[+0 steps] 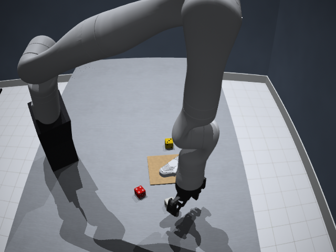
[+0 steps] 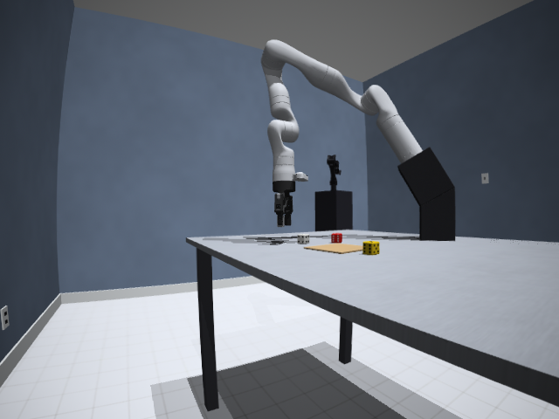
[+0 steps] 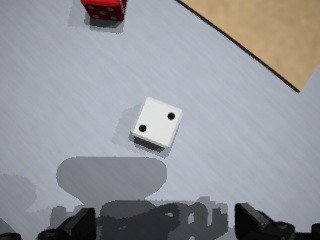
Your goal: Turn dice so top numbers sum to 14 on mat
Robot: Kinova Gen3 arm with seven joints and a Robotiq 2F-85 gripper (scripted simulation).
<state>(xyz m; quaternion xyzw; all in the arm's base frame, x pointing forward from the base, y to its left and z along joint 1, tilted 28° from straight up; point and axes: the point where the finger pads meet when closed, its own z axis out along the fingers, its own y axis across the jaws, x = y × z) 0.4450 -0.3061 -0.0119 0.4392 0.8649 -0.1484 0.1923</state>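
Now: hand 4 cm past the white die, 5 cm to the right of it and 5 cm above it. The rest, counted from my hand: tan mat 1 cm behind, 21 cm to the left, 6 cm below; red die 13 cm behind, 12 cm to the left, 5 cm below; yellow die 2 cm ahead, 33 cm to the left, 5 cm below.
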